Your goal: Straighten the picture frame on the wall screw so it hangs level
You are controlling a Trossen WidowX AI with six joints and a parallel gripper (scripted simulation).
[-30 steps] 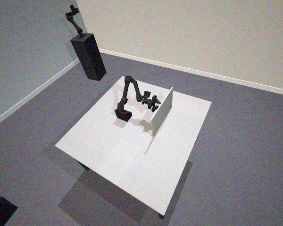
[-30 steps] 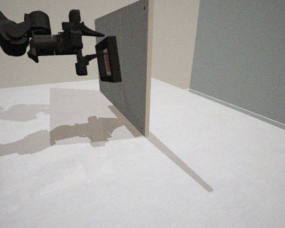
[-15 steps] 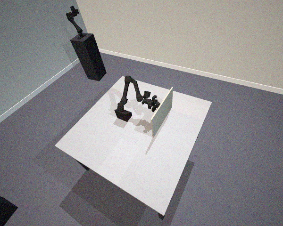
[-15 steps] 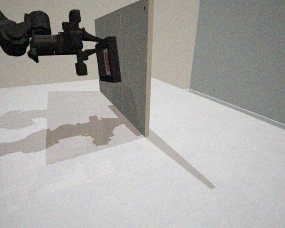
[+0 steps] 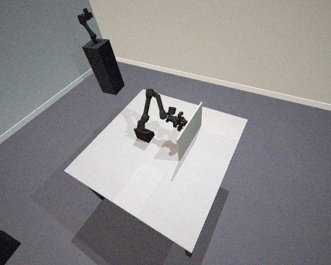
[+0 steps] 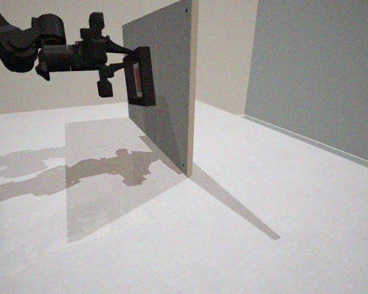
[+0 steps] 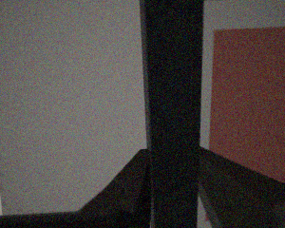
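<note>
My gripper tip is now 1 cm to the left of the picture frame and 5 cm above it. From my gripper tip the other things lie so: wall panel (1 cm ahead, 2 cm to the right, 6 cm below).
</note>
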